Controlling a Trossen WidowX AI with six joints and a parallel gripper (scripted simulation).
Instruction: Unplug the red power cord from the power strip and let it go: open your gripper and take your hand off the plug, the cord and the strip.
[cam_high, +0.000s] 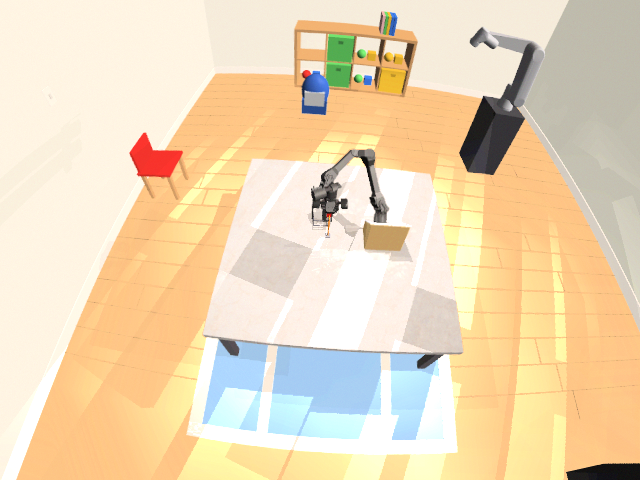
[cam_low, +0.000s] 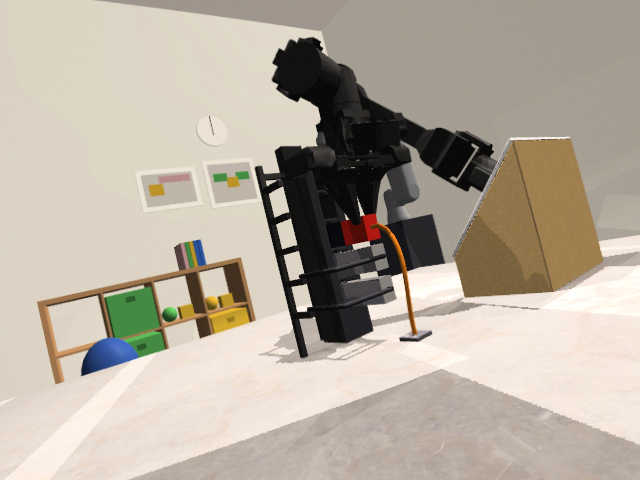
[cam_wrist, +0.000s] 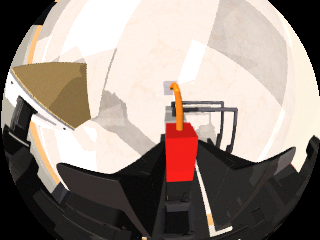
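Now: the red plug 3 cm to the right of my gripper tip.
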